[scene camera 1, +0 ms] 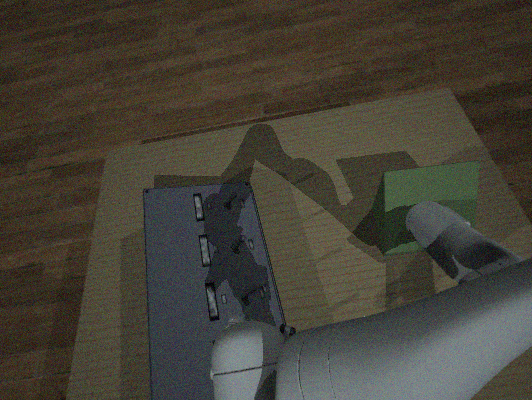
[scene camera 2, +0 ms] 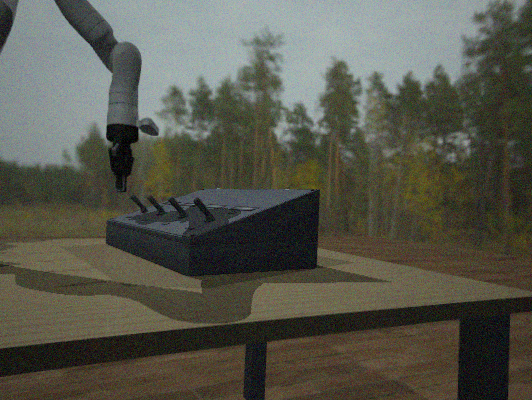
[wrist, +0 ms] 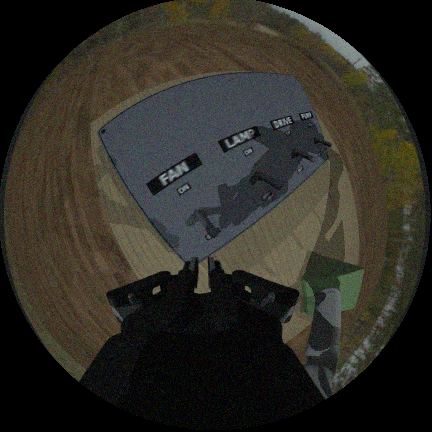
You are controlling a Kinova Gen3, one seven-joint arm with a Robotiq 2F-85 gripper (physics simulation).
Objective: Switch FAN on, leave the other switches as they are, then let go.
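Pixels of known places: gripper, between the fingertips: [scene camera 2: 120,191] [wrist: 202,263]; arm's base, origin of its link: [scene camera 1: 425,219] [wrist: 327,296].
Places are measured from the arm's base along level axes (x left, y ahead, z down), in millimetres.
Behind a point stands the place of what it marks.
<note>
The dark blue sloped panel [scene camera 1: 172,275] @(x 121, y 573, z -47 mm) [scene camera 2: 255,242] @(x -132, y 541, z 34 mm) [wrist: 150,125] @(x 301, y 533, z -48 mm) stands on the table. The FAN lever [scene camera 2: 138,204] @(x 267, y 377, z -16 mm) [wrist: 212,227] @(x 267, y 372, z -35 mm) tilts toward the low edge, away from the ON mark [wrist: 184,189] @(x 284, y 433, z -13 mm). The LAMP lever [scene camera 2: 155,205] @(x 149, y 403, z -18 mm) [wrist: 269,182] @(x 160, y 401, z -25 mm), DRIVE lever [scene camera 2: 177,207] @(x 33, y 432, z -18 mm) [wrist: 303,156] @(x 43, y 430, z -19 mm) and PUMP lever [scene camera 2: 204,209] @(x -84, y 460, z -19 mm) [wrist: 323,143] @(x -75, y 454, z -20 mm) lean the same way. My gripper [scene camera 2: 121,188] @(x 295, y 337, z -46 mm) [wrist: 202,263] @(x 295, y 337, z -46 mm) is shut to a narrow gap and holds nothing. It points down above and beside the FAN lever, apart from it. In scene camera 1 the arm hides the FAN lever and most of the gripper.
A green block [scene camera 1: 430,184] @(x -56, y -6, z -63 mm) [wrist: 353,290] @(x -66, y 4, z -74 mm) stands on the table [scene camera 1: 310,135] @(x -354, y 240, z 86 mm) [scene camera 2: 425,290] @(x -312, y 752, z 86 mm), to the right of the panel in scene camera 1. A grey rounded part [scene camera 1: 434,220] @(x 45, y 20, z -93 mm) overlaps it there. The arm [scene camera 1: 400,340] @(x 306, y 231, z -513 mm) [scene camera 2: 124,85] @(x 284, y 335, z -303 mm) crosses the lower right of that view.
</note>
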